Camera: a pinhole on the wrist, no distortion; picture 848 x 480 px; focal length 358.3 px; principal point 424.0 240.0 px. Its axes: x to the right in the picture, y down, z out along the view. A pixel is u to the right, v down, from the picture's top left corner.
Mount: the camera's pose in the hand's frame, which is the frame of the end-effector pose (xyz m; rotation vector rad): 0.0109 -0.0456 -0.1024 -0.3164 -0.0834 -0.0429
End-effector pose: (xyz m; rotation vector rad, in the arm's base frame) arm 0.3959 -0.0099 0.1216 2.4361 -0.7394 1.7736
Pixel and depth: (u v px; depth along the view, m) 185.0 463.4 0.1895
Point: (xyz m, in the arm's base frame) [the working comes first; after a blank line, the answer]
In the camera's frame: -0.1264 0.1182 0.1895

0.3420 -0.0903 -0.0311
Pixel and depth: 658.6 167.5 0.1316
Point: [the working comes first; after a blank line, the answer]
In the camera's frame: 0.0862 -0.0266 0.1316

0.4624 -0.0229 0.1936
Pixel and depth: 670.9 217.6 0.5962
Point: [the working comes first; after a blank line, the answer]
In the camera's frame: 0.4108 -0.0373 0.5962

0.8989 -0.3783 0.2607
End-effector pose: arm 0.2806 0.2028 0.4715 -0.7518 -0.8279 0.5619
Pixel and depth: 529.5 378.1 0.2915
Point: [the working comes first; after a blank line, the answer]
In the camera's frame: 0.0858 0.1124 0.2915

0.1837 0.4048 0.4576
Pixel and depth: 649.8 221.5 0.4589
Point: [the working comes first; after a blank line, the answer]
In the camera's frame: 0.2892 -0.0237 0.4589

0.1211 0.5616 0.7013
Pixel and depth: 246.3 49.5 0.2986
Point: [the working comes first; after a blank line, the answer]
In the camera's frame: -0.1481 -0.1588 0.2986

0.0257 0.1042 0.5714
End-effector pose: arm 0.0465 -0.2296 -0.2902 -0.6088 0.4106 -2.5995
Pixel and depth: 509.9 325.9 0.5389
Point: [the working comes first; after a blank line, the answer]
In the camera's frame: 0.1292 0.1292 0.5389

0.2255 -0.5573 -0.0177
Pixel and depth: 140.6 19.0 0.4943
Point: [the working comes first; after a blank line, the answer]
In the camera's frame: -0.3910 -0.3049 0.4943

0.5406 0.0440 -0.0120
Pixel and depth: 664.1 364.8 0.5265
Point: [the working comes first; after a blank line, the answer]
In the camera's frame: 0.3528 0.1834 0.5265

0.0525 -0.6988 0.0383
